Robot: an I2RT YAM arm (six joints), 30 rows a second.
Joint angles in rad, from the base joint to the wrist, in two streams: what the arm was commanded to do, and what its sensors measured. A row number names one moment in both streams.
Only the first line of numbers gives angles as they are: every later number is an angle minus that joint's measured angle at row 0.
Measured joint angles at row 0:
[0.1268, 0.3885, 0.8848, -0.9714, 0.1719, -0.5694]
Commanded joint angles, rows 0 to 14:
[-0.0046, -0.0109, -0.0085, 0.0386, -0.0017, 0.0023]
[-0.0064, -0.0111, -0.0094, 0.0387, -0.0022, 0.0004]
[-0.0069, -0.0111, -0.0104, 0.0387, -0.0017, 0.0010]
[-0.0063, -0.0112, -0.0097, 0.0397, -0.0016, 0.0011]
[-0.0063, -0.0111, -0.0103, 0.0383, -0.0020, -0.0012]
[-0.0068, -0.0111, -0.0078, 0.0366, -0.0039, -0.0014]
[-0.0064, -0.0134, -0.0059, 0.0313, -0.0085, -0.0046]
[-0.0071, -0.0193, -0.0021, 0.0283, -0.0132, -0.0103]
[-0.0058, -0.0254, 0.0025, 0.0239, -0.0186, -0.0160]
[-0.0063, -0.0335, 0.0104, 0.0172, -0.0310, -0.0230]
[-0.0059, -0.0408, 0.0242, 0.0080, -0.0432, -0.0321]
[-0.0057, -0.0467, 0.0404, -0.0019, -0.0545, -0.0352]
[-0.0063, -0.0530, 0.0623, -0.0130, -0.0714, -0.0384]
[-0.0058, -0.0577, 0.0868, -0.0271, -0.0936, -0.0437]
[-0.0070, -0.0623, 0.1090, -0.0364, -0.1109, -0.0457]
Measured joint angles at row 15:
[-0.0011, -0.0404, 0.0450, -0.0344, -0.0485, -0.0289]
